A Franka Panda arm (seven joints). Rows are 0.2 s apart.
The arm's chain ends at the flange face. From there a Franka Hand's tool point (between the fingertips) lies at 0.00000 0.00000 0.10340 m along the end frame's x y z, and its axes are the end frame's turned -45 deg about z.
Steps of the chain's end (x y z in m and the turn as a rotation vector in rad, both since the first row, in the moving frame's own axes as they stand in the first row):
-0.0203 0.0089 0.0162 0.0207 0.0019 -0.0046
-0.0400 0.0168 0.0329 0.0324 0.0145 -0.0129
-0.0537 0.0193 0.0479 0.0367 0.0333 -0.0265
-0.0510 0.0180 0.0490 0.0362 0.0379 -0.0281
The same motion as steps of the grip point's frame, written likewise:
-0.0190 -0.0094 0.0162 0.0133 0.0160 -0.0046
-0.0367 -0.0177 0.0328 0.0127 0.0332 -0.0129
-0.0465 -0.0246 0.0478 0.0024 0.0495 -0.0265
-0.0434 -0.0233 0.0489 -0.0012 0.0524 -0.0281

